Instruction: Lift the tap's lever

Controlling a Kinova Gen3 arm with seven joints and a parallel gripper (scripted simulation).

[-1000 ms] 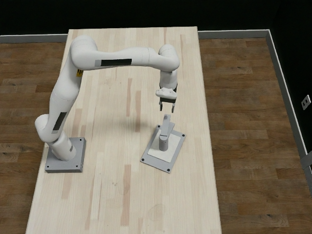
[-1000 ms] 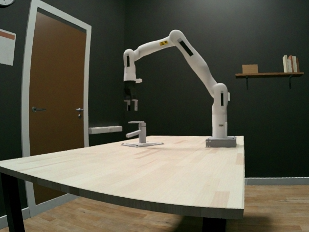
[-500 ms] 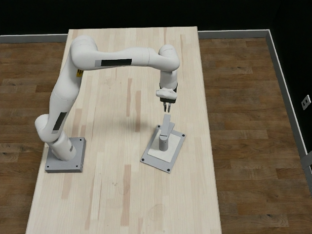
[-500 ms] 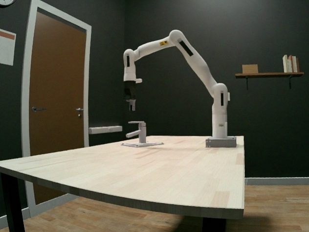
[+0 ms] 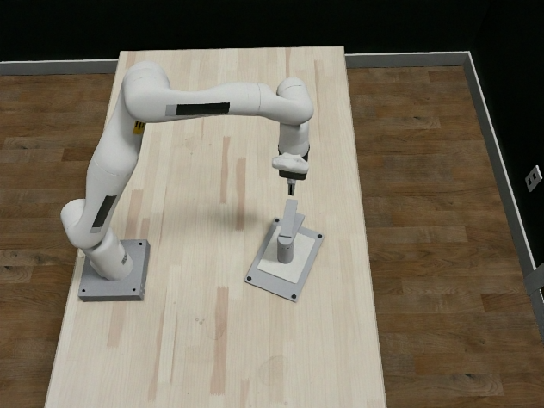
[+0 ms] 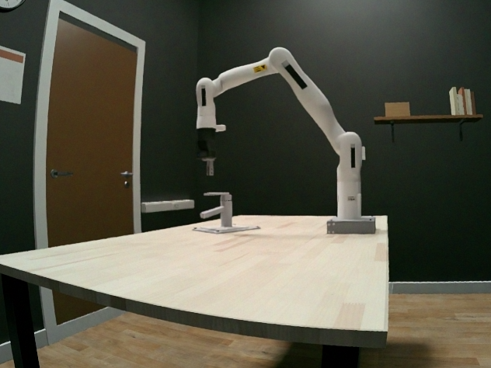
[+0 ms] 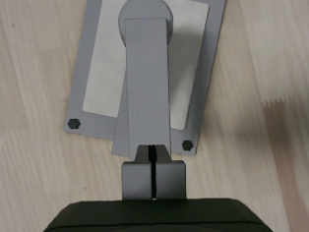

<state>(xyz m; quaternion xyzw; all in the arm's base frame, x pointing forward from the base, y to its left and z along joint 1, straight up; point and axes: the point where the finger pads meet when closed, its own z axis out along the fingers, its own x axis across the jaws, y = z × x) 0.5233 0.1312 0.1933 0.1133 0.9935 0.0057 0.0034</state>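
The lever lies 9 cm below my hand, 4 cm to the right of it and 1 cm behind it. The rest, counted from my hand: base plate 23 cm below, 10 cm to the right, 2 cm behind; tap 13 cm below, 7 cm to the right, 1 cm behind.
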